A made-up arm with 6 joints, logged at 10 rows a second.
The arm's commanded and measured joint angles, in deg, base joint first. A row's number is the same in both.
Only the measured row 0 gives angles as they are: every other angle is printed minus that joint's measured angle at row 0.
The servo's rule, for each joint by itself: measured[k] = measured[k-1] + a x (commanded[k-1-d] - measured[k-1]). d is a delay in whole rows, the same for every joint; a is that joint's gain. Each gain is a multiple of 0.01, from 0.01 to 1. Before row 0 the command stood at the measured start. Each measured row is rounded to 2 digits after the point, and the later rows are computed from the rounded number. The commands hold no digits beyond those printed.
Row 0, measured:
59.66, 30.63, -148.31, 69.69, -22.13, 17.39
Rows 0 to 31, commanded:
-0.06, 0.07, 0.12, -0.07, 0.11, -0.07
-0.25, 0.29, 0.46, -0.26, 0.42, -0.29
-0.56, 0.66, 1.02, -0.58, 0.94, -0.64
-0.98, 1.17, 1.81, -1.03, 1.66, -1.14
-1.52, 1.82, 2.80, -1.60, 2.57, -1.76
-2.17, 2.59, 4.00, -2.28, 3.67, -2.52
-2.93, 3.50, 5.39, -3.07, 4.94, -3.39
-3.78, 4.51, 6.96, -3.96, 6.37, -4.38
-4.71, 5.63, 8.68, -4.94, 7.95, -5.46
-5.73, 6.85, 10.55, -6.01, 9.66, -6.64
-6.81, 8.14, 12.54, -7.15, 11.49, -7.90
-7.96, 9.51, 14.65, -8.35, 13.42, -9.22
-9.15, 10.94, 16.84, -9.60, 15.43, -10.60
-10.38, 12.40, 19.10, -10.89, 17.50, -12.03
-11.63, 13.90, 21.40, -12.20, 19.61, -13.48
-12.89, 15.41, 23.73, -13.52, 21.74, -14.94
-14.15, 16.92, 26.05, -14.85, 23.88, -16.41
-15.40, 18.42, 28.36, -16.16, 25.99, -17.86
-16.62, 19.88, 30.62, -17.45, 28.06, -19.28
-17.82, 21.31, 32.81, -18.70, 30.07, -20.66
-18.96, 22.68, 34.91, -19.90, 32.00, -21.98
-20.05, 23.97, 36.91, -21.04, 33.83, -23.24
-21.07, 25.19, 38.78, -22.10, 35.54, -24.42
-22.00, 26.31, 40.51, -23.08, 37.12, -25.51
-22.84, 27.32, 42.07, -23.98, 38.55, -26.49
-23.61, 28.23, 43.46, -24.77, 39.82, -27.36
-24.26, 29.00, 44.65, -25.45, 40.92, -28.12
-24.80, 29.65, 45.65, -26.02, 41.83, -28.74
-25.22, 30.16, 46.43, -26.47, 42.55, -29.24
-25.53, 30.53, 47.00, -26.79, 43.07, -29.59
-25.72, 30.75, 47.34, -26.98, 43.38, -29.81
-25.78, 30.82, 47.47, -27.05, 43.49, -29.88
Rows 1 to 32, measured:
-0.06, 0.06, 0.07, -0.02, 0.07, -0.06
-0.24, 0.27, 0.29, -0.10, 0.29, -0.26
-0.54, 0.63, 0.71, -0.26, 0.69, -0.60
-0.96, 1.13, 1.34, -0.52, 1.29, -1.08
-1.49, 1.76, 2.17, -0.89, 2.08, -1.69
-2.14, 2.52, 3.21, -1.36, 3.07, -2.43
-2.89, 3.42, 4.45, -1.94, 4.23, -3.28
-3.74, 4.42, 5.88, -2.63, 5.56, -4.26
-4.66, 5.53, 7.48, -3.42, 7.04, -5.33
-5.68, 6.74, 9.23, -4.30, 8.66, -6.50
-6.75, 8.03, 11.12, -5.27, 10.41, -7.75
-7.90, 9.39, 13.13, -6.32, 12.28, -9.06
-9.09, 10.82, 15.24, -7.44, 14.23, -10.43
-10.32, 12.27, 17.44, -8.61, 16.26, -11.85
-11.56, 13.77, 19.70, -9.83, 18.34, -13.30
-12.82, 15.28, 22.00, -11.08, 20.45, -14.76
-14.08, 16.79, 24.31, -12.36, 22.58, -16.23
-15.33, 18.29, 26.62, -13.65, 24.69, -17.68
-16.56, 19.75, 28.90, -14.94, 26.78, -19.10
-17.76, 21.19, 31.13, -16.22, 28.82, -20.49
-18.90, 22.56, 33.28, -17.47, 30.79, -21.82
-19.99, 23.86, 35.35, -18.68, 32.67, -23.08
-21.02, 25.08, 37.31, -19.84, 34.45, -24.27
-21.95, 26.21, 39.13, -20.94, 36.11, -25.37
-22.80, 27.23, 40.81, -21.97, 37.62, -26.37
-23.57, 28.15, 42.32, -22.92, 38.98, -27.25
-24.23, 28.93, 43.65, -23.78, 40.18, -28.02
-24.77, 29.59, 44.79, -24.54, 41.20, -28.66
-25.20, 30.11, 45.72, -25.20, 42.04, -29.18
-25.51, 30.50, 46.45, -25.74, 42.68, -29.54
-25.71, 30.73, 46.96, -26.16, 43.11, -29.78
-25.78, 30.81, 47.25, -26.46, 43.35, -29.87
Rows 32 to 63, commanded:
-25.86, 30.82, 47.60, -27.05, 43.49, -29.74
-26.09, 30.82, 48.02, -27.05, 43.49, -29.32
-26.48, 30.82, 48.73, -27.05, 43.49, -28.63
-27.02, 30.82, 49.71, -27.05, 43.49, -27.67
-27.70, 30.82, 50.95, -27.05, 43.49, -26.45
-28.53, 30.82, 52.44, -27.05, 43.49, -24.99
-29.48, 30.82, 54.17, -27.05, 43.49, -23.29
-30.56, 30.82, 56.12, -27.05, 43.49, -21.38
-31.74, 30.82, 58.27, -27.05, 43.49, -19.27
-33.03, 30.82, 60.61, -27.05, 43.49, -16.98
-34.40, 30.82, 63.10, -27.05, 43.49, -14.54
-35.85, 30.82, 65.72, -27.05, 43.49, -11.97
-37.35, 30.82, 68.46, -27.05, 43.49, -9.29
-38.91, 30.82, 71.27, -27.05, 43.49, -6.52
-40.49, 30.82, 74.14, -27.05, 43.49, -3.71
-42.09, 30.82, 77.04, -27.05, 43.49, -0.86
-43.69, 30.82, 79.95, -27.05, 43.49, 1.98
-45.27, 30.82, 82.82, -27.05, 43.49, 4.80
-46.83, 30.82, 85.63, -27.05, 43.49, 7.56
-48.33, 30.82, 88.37, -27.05, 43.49, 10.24
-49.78, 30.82, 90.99, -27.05, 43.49, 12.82
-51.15, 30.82, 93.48, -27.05, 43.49, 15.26
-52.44, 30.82, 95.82, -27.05, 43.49, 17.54
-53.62, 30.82, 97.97, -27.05, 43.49, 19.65
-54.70, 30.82, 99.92, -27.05, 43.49, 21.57
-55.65, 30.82, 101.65, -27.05, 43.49, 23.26
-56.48, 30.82, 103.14, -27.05, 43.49, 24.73
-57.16, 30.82, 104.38, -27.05, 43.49, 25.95
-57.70, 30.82, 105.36, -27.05, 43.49, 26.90
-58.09, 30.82, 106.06, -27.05, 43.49, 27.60
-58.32, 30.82, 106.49, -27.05, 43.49, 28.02
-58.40, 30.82, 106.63, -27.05, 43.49, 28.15
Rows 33 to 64, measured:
-25.86, 30.82, 47.45, -26.66, 43.44, -29.75
-26.08, 30.82, 47.77, -26.79, 43.47, -29.37
-26.46, 30.82, 48.32, -26.88, 43.48, -28.71
-26.99, 30.82, 49.11, -26.94, 43.49, -27.78
-27.66, 30.82, 50.16, -26.98, 43.49, -26.60
-28.49, 30.82, 51.46, -27.00, 43.49, -25.17
-29.43, 30.82, 53.00, -27.02, 43.49, -23.50
-30.50, 30.82, 54.78, -27.03, 43.49, -21.61
-31.68, 30.82, 56.77, -27.04, 43.49, -19.53
-32.96, 30.82, 58.96, -27.04, 43.49, -17.26
-34.33, 30.82, 61.32, -27.04, 43.49, -14.84
-35.77, 30.82, 63.83, -27.04, 43.49, -12.29
-37.27, 30.82, 66.47, -27.04, 43.49, -9.62
-38.83, 30.82, 69.21, -27.04, 43.49, -6.86
-40.41, 30.82, 72.02, -27.04, 43.49, -4.06
-42.01, 30.82, 74.88, -27.04, 43.49, -1.21
-43.61, 30.82, 77.77, -27.04, 43.49, 1.63
-45.19, 30.82, 80.65, -27.04, 43.49, 4.45
-46.75, 30.82, 83.49, -27.04, 43.49, 7.22
-48.25, 30.82, 86.27, -27.04, 43.49, 9.91
-49.70, 30.82, 88.96, -27.04, 43.49, 12.50
-51.08, 30.82, 91.54, -27.04, 43.49, 14.96
-52.37, 30.82, 93.98, -27.04, 43.49, 17.26
-53.56, 30.82, 96.25, -27.04, 43.49, 19.39
-54.64, 30.82, 98.34, -27.04, 43.49, 21.33
-55.60, 30.82, 100.23, -27.04, 43.49, 23.05
-56.44, 30.82, 101.89, -27.04, 43.49, 24.55
-57.12, 30.82, 103.31, -27.04, 43.49, 25.80
-57.67, 30.82, 104.48, -27.04, 43.49, 26.78
-58.07, 30.82, 105.38, -27.04, 43.49, 27.51
-58.31, 30.82, 106.01, -27.04, 43.49, 27.96
-58.40, 30.82, 106.36, -27.04, 43.49, 28.13

